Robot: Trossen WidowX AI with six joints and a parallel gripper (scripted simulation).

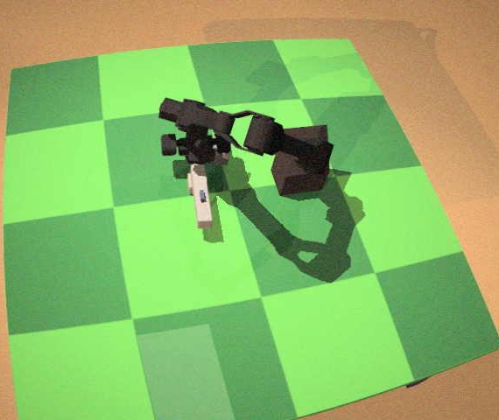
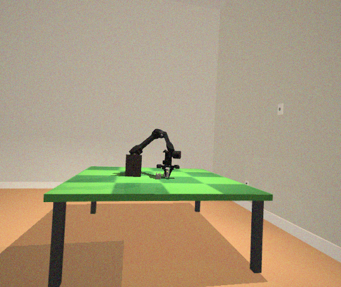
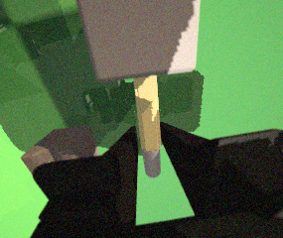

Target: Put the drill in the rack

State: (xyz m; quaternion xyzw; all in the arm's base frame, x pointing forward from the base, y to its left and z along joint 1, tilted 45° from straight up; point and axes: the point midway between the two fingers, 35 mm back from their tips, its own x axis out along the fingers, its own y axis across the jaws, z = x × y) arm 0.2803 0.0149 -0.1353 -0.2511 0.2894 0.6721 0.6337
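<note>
Now: gripper tip 40 mm to the right of the drill and 40 mm below it. From my gripper tip the other things lie so: blue key 170 mm to the left, 40 mm above; then rack 80 mm behind, 20 mm to the right, 10 mm above; then steel block 140 mm to the left, 30 mm above.
</note>
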